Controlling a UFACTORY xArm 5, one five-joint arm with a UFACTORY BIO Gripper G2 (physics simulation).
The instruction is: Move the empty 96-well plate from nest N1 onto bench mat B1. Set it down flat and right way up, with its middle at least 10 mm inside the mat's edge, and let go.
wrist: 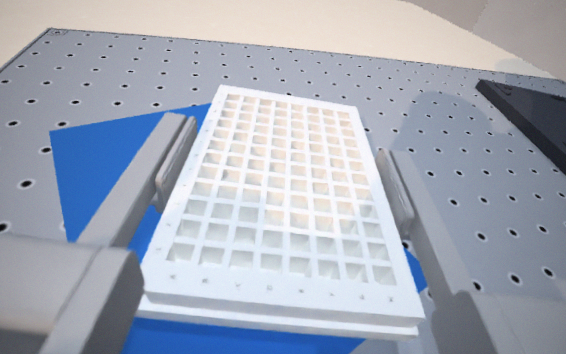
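The white 96-well plate is in the middle of the wrist view, right way up, with its wells empty. My gripper is shut on its two long sides, one finger pad at the left edge and one at the right edge. The blue bench mat lies under the plate; parts of it show at the left, below the plate's near edge and as a small corner at the right. The plate hides the rest of the mat. The gap between plate and mat is hard to judge. Nest N1 cannot be made out.
A grey board with rows of holes lies around and under the mat. A dark block stands on it at the right edge of the view. A beige surface lies beyond the board's far edge.
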